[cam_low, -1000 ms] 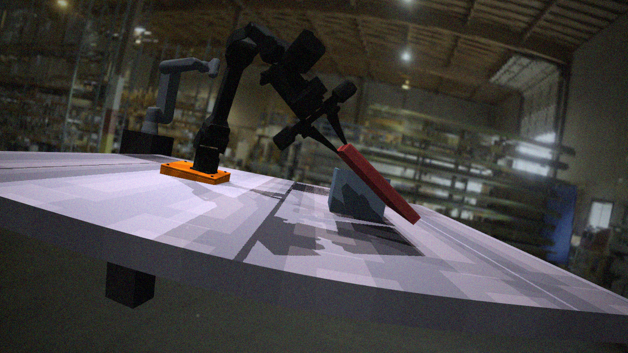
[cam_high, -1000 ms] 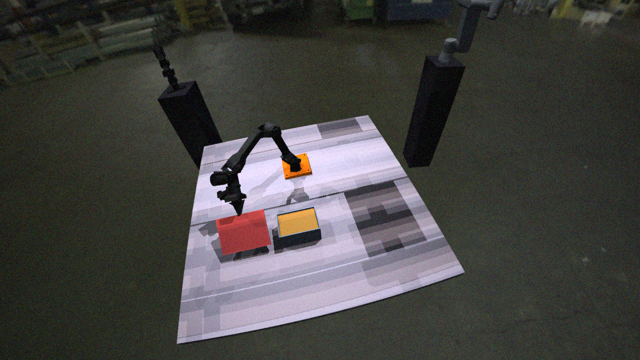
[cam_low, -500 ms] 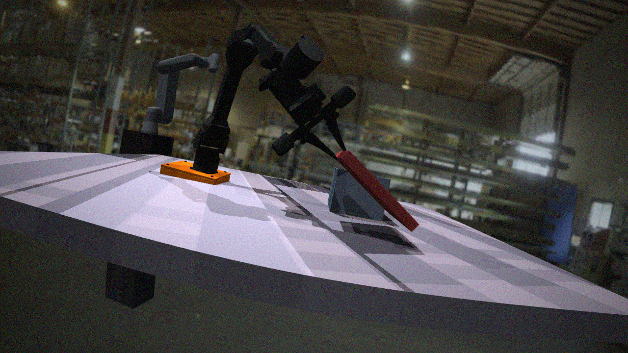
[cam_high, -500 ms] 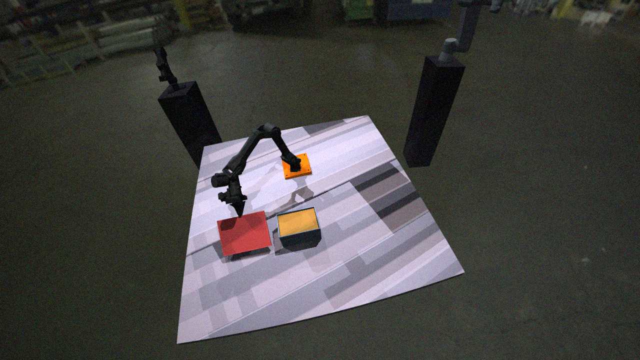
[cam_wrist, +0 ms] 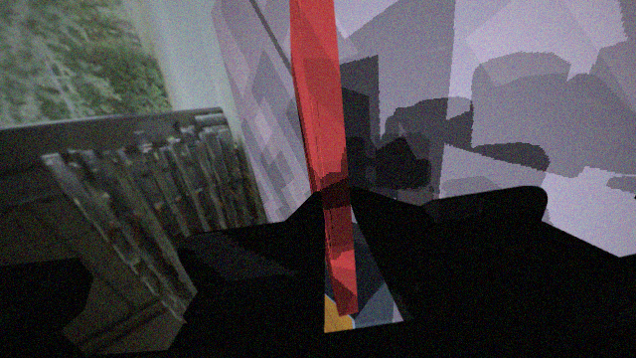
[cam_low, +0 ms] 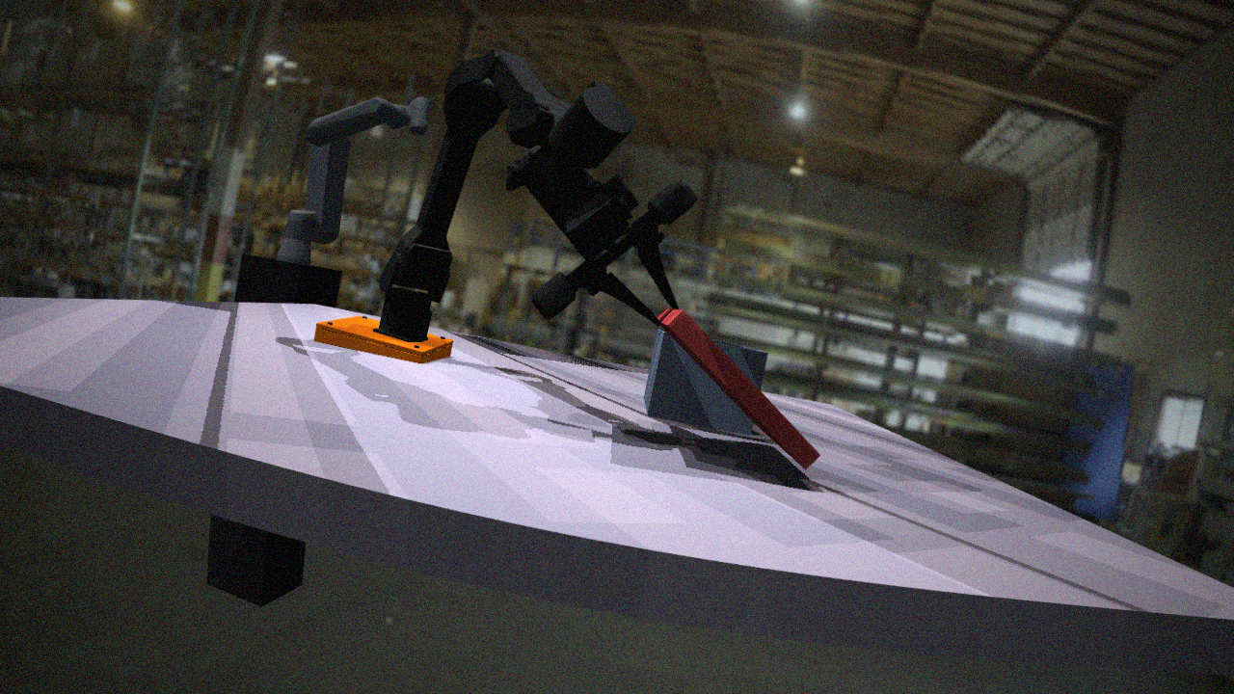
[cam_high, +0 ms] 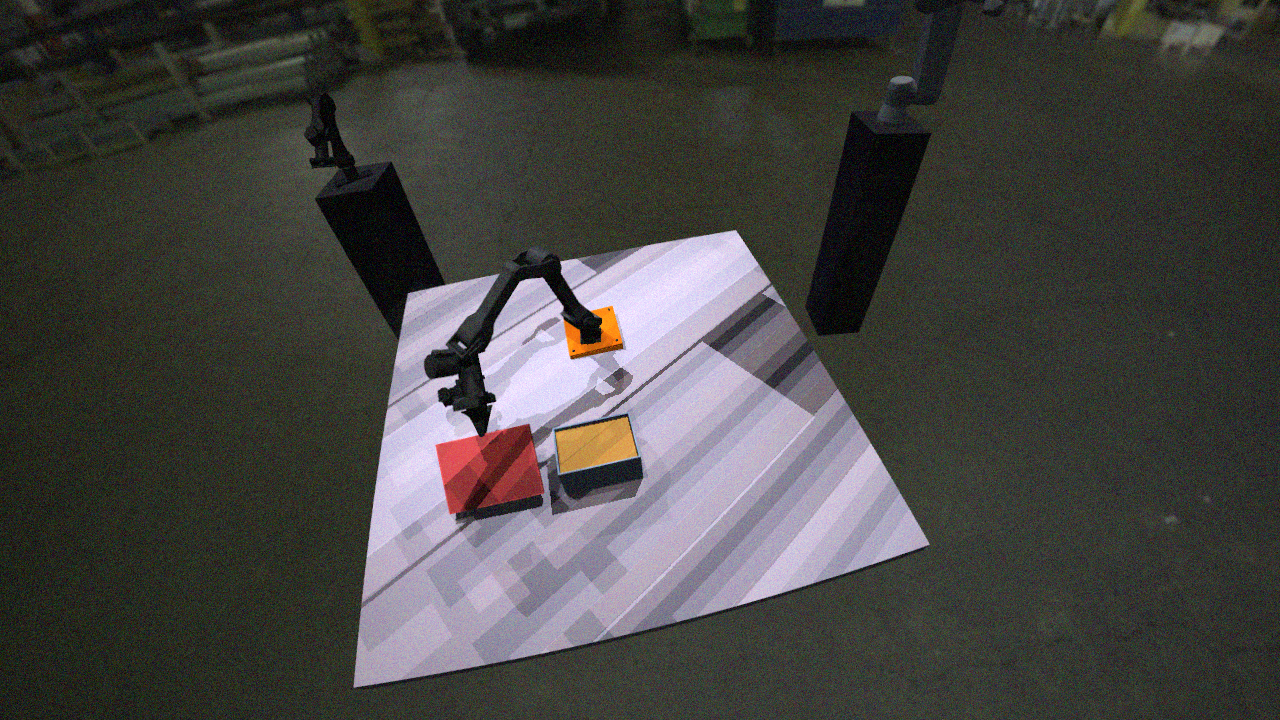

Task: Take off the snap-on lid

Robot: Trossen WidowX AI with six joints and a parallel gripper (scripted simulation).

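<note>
The red lid lies 70 mm ahead of my gripper tip, 40 mm below it and 10 mm to the left of it. The rest, counted from my gripper tip: dark storage box (270 mm to the left, 70 mm below, 30 mm ahead).
</note>
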